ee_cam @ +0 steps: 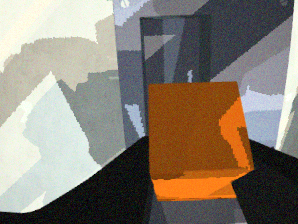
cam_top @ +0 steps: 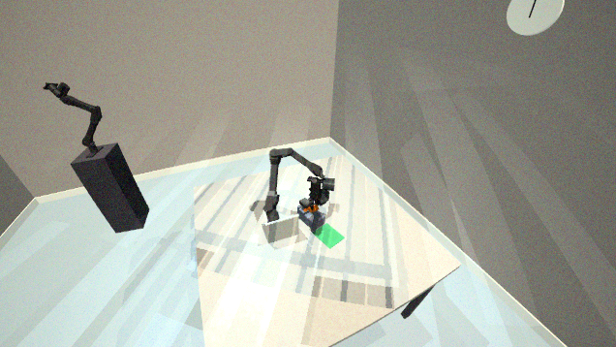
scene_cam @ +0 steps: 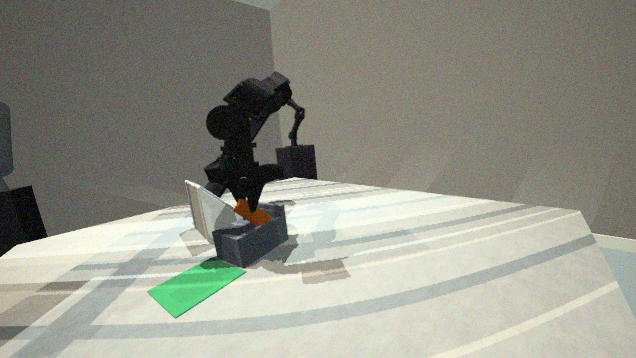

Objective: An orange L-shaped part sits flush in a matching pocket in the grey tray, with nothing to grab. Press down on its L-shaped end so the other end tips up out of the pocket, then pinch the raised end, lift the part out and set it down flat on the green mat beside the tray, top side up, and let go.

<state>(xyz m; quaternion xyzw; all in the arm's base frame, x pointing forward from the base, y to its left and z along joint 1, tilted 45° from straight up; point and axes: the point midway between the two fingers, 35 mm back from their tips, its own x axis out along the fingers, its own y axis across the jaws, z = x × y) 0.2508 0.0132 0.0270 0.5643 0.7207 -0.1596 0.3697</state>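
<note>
My gripper tip is now 4 cm short of the green mat, 14 cm to the left of it and 11 cm above it. Round my gripper tip: orange L-shaped part 3 cm behind, 3 cm to the left, 3 cm below.
</note>
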